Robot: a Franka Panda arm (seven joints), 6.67 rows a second.
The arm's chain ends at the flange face. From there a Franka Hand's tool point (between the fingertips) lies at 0.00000 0.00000 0.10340 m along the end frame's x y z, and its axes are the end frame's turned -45 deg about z.
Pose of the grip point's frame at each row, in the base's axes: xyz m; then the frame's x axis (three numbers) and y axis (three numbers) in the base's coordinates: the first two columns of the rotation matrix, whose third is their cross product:
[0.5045 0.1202 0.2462 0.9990 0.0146 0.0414 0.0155 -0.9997 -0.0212]
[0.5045 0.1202 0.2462 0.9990 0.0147 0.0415 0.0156 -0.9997 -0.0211]
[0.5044 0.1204 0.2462 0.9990 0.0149 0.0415 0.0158 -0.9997 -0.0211]
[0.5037 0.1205 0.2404 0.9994 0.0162 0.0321 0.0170 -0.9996 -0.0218]
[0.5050 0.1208 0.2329 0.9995 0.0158 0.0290 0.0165 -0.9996 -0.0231]
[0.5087 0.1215 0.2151 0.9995 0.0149 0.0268 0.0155 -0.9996 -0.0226]
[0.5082 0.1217 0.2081 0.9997 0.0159 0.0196 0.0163 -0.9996 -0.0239]
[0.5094 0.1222 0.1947 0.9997 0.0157 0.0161 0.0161 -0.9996 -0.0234]
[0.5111 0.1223 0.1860 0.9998 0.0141 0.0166 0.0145 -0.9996 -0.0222]
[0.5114 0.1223 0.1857 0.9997 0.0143 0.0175 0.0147 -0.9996 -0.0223]
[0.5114 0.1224 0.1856 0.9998 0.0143 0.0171 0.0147 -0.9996 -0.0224]
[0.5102 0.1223 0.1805 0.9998 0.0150 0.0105 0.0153 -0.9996 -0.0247]
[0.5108 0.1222 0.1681 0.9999 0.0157 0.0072 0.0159 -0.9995 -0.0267]
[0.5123 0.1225 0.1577 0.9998 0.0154 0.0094 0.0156 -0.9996 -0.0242]
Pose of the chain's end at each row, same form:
[0.5003 0.1179 0.3495 0.7174 -0.6966 0.0143 -0.6954 -0.7172 -0.0443]
[0.5002 0.1180 0.3495 0.7174 -0.6965 0.0144 -0.6954 -0.7173 -0.0443]
[0.5001 0.1182 0.3495 0.7176 -0.6964 0.0144 -0.6952 -0.7174 -0.0443]
[0.5004 0.1182 0.3437 0.7187 -0.6954 0.0073 -0.6947 -0.7183 -0.0381]
[0.5020 0.1184 0.3362 0.7184 -0.6957 0.0042 -0.6951 -0.7180 -0.0368]
[0.5060 0.1191 0.3184 0.7177 -0.6963 0.0030 -0.6958 -0.7174 -0.0349]
[0.5062 0.1192 0.3115 0.7184 -0.6956 -0.0030 -0.6954 -0.7181 -0.0308]
[0.5078 0.1198 0.2981 0.7183 -0.6957 -0.0052 -0.6955 -0.7179 -0.0279]
[0.5094 0.1200 0.2894 0.7172 -0.6969 -0.0040 -0.6967 -0.7168 -0.0274]
[0.5096 0.1200 0.2890 0.7173 -0.6967 -0.0034 -0.6965 -0.7169 -0.0281]
[0.5097 0.1201 0.2890 0.7174 -0.6967 -0.0037 -0.6966 -0.7169 -0.0279]
[0.5092 0.1197 0.2839 0.7178 -0.6962 -0.0100 -0.6961 -0.7174 -0.0249]
[0.5101 0.1194 0.2715 0.7183 -0.6957 -0.0138 -0.6958 -0.7179 -0.0240]
[0.5114 0.1200 0.2611 0.7180 -0.6959 -0.0105 -0.6959 -0.7177 -0.0238]

